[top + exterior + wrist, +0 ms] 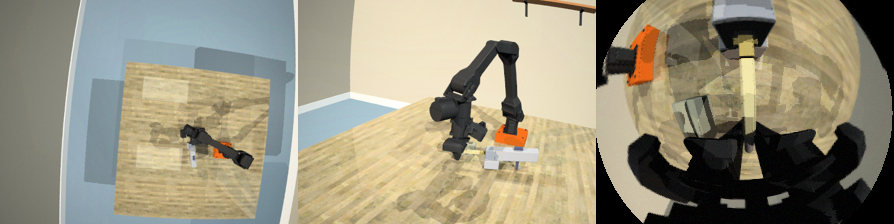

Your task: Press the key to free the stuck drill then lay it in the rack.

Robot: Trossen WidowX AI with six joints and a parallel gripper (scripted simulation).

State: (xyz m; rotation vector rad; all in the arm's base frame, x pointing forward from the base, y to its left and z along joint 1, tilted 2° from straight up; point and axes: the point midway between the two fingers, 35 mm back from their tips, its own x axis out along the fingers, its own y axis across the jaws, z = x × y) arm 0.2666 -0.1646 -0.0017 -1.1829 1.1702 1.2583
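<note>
The drill is 40 mm to the left of my gripper tip and 40 mm above it. The rest, counted from my gripper tip: housing (10 mm behind, 180 mm to the left, 40 mm above); then grey slatted rack (80 mm behind, 10 mm to the left, 10 mm above); then thin dark blue key (10 mm behind, 200 mm to the left, 40 mm above).
</note>
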